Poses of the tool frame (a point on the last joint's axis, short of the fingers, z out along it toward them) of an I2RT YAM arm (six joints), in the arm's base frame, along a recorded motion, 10 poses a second.
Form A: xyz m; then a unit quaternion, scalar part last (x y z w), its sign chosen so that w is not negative.
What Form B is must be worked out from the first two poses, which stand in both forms.
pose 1, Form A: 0.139 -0.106 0.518 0.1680 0.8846 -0.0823 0.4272
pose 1, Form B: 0.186 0.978 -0.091 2.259 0.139 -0.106 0.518
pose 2, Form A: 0.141 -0.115 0.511 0.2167 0.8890 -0.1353 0.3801
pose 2, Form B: 0.234 0.961 -0.146 2.362 0.141 -0.115 0.511
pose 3, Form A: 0.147 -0.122 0.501 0.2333 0.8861 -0.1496 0.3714
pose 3, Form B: 0.251 0.954 -0.161 2.381 0.147 -0.122 0.501
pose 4, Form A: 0.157 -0.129 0.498 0.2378 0.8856 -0.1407 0.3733
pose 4, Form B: 0.256 0.955 -0.152 2.376 0.157 -0.129 0.498
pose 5, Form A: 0.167 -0.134 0.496 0.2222 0.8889 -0.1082 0.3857
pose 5, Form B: 0.241 0.963 -0.117 2.350 0.167 -0.134 0.496
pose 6, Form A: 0.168 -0.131 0.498 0.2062 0.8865 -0.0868 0.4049
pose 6, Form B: 0.226 0.970 -0.095 2.308 0.168 -0.131 0.498
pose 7, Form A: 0.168 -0.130 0.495 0.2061 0.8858 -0.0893 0.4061
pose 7, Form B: 0.226 0.969 -0.098 2.305 0.168 -0.130 0.495
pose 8, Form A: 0.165 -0.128 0.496 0.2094 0.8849 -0.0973 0.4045
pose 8, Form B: 0.229 0.968 -0.106 2.309 0.165 -0.128 0.496
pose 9, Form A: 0.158 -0.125 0.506 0.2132 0.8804 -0.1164 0.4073
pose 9, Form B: 0.233 0.964 -0.127 2.303 0.158 -0.125 0.506
